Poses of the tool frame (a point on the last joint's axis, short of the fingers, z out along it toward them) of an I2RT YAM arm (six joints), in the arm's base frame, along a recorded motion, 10 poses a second.
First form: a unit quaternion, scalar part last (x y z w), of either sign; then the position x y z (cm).
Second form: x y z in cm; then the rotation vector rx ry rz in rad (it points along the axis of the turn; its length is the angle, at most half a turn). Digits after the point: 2 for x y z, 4 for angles.
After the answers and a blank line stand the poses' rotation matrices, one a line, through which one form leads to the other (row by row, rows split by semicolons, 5 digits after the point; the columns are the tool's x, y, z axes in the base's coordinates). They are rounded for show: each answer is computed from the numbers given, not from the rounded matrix.
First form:
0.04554 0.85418 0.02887 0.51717 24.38 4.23 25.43
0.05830 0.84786 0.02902 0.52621 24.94 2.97 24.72
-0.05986 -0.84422 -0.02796 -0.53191 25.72 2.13 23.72
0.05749 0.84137 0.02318 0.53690 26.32 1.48 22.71
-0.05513 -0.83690 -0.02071 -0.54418 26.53 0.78 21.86
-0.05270 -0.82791 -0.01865 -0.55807 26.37 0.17 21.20
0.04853 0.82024 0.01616 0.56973 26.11 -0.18 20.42
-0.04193 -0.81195 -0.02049 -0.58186 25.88 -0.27 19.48
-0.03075 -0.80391 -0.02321 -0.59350 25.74 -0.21 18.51
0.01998 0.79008 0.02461 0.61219 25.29 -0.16 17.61
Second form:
24.38 4.23 25.43 0.1093 2.0504 0.0693
24.94 2.97 24.72 0.1394 2.0273 0.0694
25.72 2.13 23.72 0.1428 2.0137 0.0667
26.32 1.48 22.71 0.1368 2.0027 0.0552
26.53 0.78 21.86 0.1308 1.9859 0.0491
26.37 0.17 21.20 0.1243 1.9530 0.0440
26.11 -0.18 20.42 0.1139 1.9255 0.0379
25.88 -0.27 19.48 0.0979 1.8964 0.0479
25.74 -0.21 18.51 0.0715 1.8686 0.0540
25.29 -0.16 17.61 0.0461 1.8225 0.0568

-0.46092 0.04794 0.88615; 0.10766 0.99419 0.00222; -0.88089 0.09642 -0.46340
-0.43941 0.06832 0.89568; 0.12940 0.99152 -0.01215; -0.88892 0.11057 -0.44452
-0.42698 0.07133 0.90144; 0.13081 0.99127 -0.01647; -0.89475 0.11089 -0.43258
-0.41687 0.07185 0.90612; 0.12163 0.99232 -0.02273; -0.90079 0.10074 -0.42241
-0.40166 0.06974 0.91313; 0.11482 0.99306 -0.02534; -0.90856 0.09467 -0.40688
-0.37156 0.06645 0.92603; 0.10808 0.99375 -0.02794; -0.92210 0.08970 -0.37642
-0.34611 0.06120 0.93620; 0.09803 0.99477 -0.02879; -0.93306 0.08181 -0.35029
-0.31936 0.04425 0.94660; 0.09193 0.99564 -0.01552; -0.94316 0.08207 -0.32204
-0.29362 0.02189 0.95567; 0.07699 0.99703 0.00082; -0.95282 0.07382 -0.29444
-0.24965 0.00144 0.96833; 0.06170 0.99799 0.01442; -0.96637 0.06335 -0.24924

